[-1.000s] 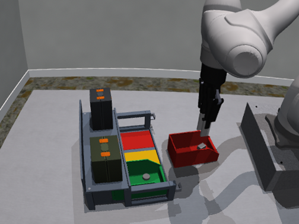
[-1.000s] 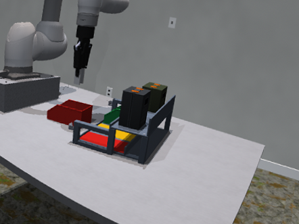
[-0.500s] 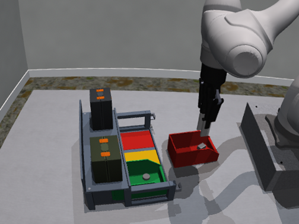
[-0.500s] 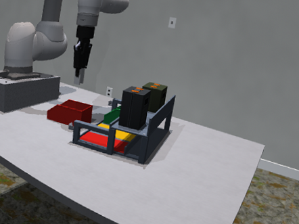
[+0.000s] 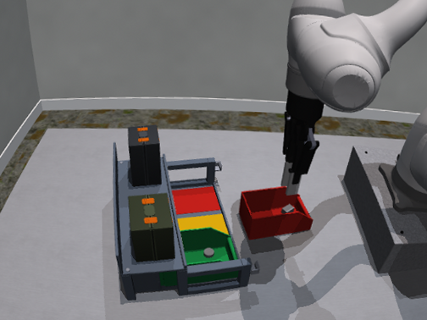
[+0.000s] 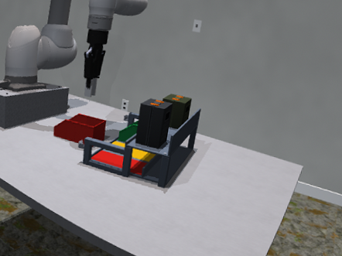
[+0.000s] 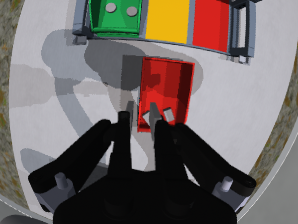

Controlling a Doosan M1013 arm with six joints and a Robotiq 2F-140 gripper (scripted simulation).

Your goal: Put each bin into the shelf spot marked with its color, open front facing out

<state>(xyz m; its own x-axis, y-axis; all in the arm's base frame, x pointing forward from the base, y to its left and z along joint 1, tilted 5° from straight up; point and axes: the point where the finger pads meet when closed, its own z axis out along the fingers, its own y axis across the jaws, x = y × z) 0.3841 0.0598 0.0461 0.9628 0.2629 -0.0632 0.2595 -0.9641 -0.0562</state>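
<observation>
The red bin is 150 mm below my hand, 50 mm to the right of it and 10 mm ahead of it. Also, from my hand: green bin (190 mm ahead, 140 mm below, 120 mm to the left).
</observation>
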